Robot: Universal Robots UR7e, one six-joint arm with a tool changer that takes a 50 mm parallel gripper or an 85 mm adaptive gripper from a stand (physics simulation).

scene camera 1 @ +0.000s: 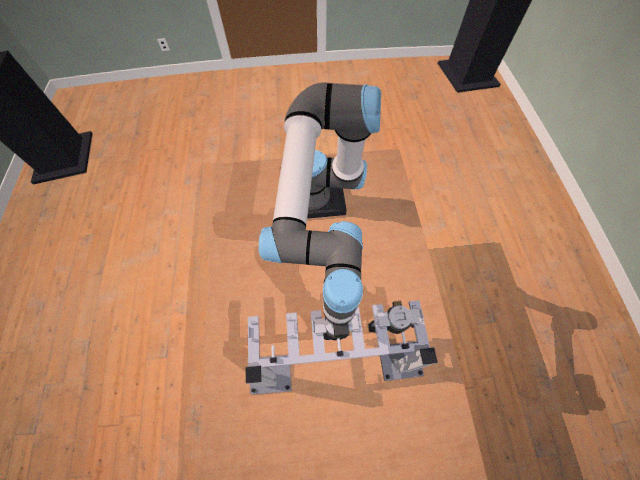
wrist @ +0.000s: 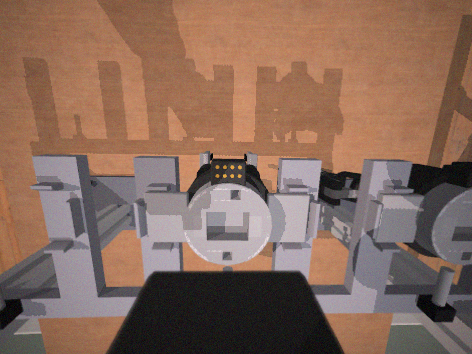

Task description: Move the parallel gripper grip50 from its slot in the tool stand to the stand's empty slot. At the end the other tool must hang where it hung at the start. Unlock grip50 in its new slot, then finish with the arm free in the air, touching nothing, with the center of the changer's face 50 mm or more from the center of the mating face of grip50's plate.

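Frame: origin at the arm's base, x ahead, y left, z up, level; metres.
Where they show: arm's base, link origin: (scene camera 1: 312, 195).
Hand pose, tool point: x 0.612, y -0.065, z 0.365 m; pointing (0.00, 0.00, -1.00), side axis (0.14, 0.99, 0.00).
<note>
Each offset is from my tool point to the top centre of the thing.
The tool stand (scene camera 1: 305, 357) (wrist: 75, 306) has three slots. Grip50 {dz -0.103, dx -0.004, dy +0.001 m} (wrist: 260, 222) hangs in the middle slot, its round plate between two posts, with the mating face bare. Its gripper fingers (wrist: 228, 157) stand apart, open, with nothing seen between them. The arm's wrist (scene camera 1: 342, 291) is above the middle slot and hides most of grip50 in the scene view. A black block of the arm's changer end (wrist: 225, 315) shows apart from the plate; the exact gap cannot be told. The other tool {dz -0.103, dx +0.021, dy +0.179 m} (scene camera 1: 399, 317) (wrist: 445, 225) hangs in the right slot. The left slot, beside its post (scene camera 1: 253, 343) (wrist: 72, 225), is empty.
Upright pins with black bases (scene camera 1: 272, 353) (wrist: 442, 290) stand at the stand's crossbar. The stand's feet (scene camera 1: 271, 379) (scene camera 1: 403, 366) rest on the floor. Dark pillars (scene camera 1: 36, 124) (scene camera 1: 483, 41) stand far off at the back left and right.
</note>
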